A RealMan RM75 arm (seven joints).
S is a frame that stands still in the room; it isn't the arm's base.
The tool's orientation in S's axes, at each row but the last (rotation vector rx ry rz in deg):
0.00, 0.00, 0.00
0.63, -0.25, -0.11
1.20, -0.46, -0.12
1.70, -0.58, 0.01
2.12, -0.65, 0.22
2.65, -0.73, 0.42
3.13, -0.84, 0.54
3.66, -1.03, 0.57
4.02, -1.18, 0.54
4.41, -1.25, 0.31
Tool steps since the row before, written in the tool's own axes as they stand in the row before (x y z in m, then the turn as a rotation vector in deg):
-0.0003, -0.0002, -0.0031, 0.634, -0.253, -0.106
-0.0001, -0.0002, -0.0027, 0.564, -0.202, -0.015
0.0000, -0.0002, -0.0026, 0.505, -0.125, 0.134
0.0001, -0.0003, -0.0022, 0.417, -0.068, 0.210
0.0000, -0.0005, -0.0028, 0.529, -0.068, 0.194
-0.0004, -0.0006, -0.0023, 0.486, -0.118, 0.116
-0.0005, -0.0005, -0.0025, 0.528, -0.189, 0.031
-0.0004, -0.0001, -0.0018, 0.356, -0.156, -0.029
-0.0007, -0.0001, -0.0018, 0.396, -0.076, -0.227
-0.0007, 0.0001, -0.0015, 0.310, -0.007, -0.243
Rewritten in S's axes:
-0.0003, -0.0002, -0.0031, 0.634, -0.253, -0.106
-0.0001, -0.0002, -0.0027, 0.564, -0.203, -0.015
0.0000, -0.0001, -0.0026, 0.504, -0.129, 0.135
0.0001, -0.0002, -0.0022, 0.415, -0.074, 0.212
0.0000, -0.0004, -0.0028, 0.527, -0.073, 0.197
-0.0004, -0.0005, -0.0023, 0.485, -0.120, 0.117
-0.0005, -0.0004, -0.0025, 0.529, -0.186, 0.029
-0.0004, 0.0000, -0.0018, 0.358, -0.150, -0.032
-0.0007, 0.0000, -0.0018, 0.401, -0.056, -0.223
-0.0007, 0.0002, -0.0015, 0.315, 0.013, -0.236

